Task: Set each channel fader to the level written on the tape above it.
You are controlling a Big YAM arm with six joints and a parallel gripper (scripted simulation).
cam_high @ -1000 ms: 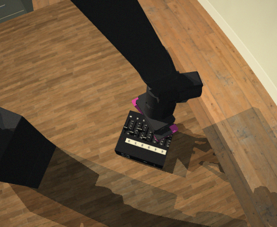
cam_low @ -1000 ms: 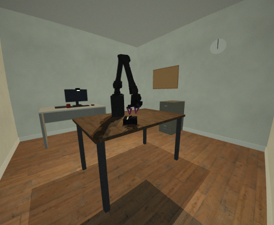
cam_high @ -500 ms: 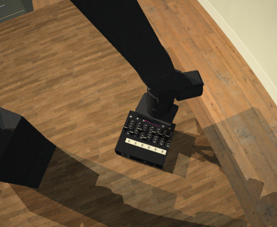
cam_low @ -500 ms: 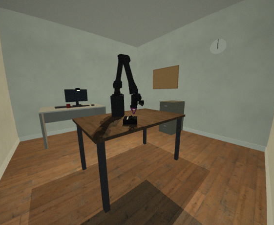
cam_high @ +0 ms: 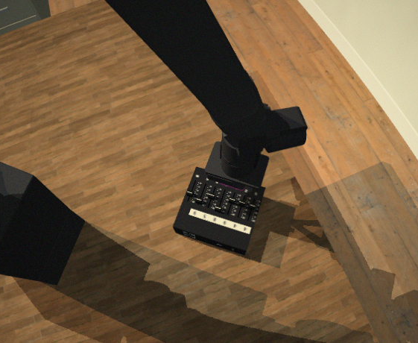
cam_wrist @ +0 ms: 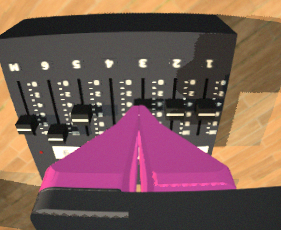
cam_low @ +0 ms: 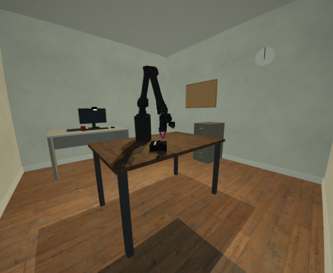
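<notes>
The channel 3 fader cap is 40 mm below my hand, 20 mm to the right of it and 10 mm behind it. The rest, counted from my hand: channel 1 fader cap 50 mm to the right, 40 mm below, 20 mm ahead; then channel 2 fader cap 40 mm below, 30 mm to the right; then channel 5 fader cap 50 mm behind, 40 mm below, 10 mm to the left.
</notes>
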